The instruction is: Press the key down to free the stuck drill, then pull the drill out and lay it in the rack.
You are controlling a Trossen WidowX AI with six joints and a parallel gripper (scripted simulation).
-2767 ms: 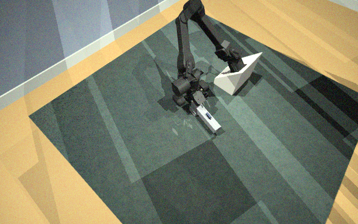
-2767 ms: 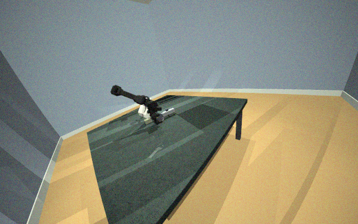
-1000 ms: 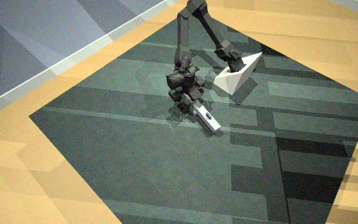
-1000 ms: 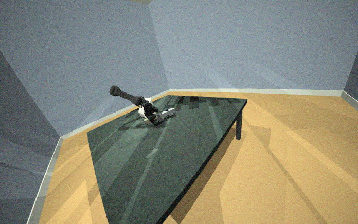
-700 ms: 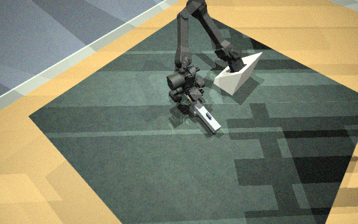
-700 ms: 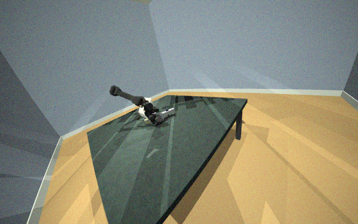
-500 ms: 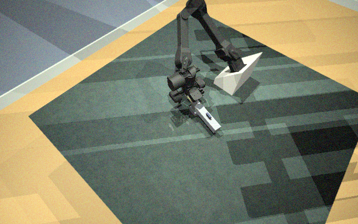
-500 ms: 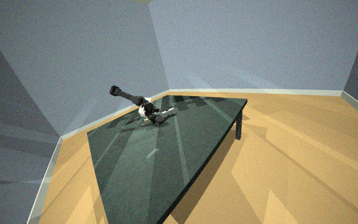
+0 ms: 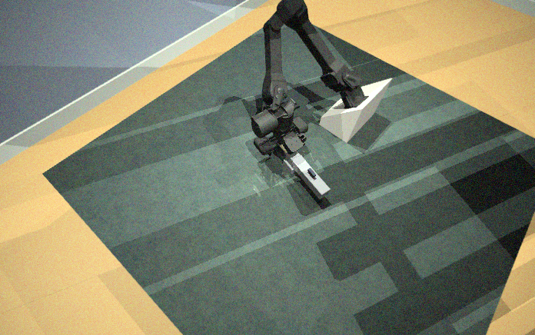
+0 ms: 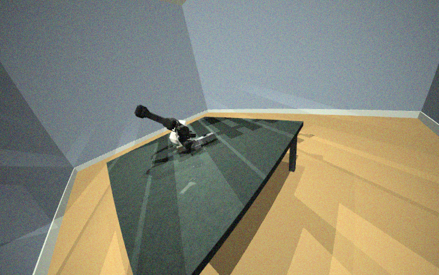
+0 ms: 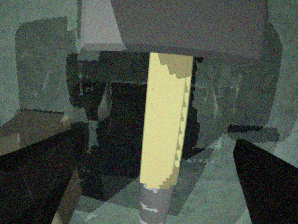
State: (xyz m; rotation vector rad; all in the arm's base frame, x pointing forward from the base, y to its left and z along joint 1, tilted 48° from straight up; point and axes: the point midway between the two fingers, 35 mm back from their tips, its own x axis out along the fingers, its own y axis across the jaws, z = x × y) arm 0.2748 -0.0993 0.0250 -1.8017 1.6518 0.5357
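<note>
My gripper tip is 40 mm to the right of the drill and 30 mm below it. The rest, counted from my gripper tip: rack (80 mm behind, 20 mm to the right, 10 mm above); dark blue key (20 mm ahead, 160 mm to the left, 40 mm above).
</note>
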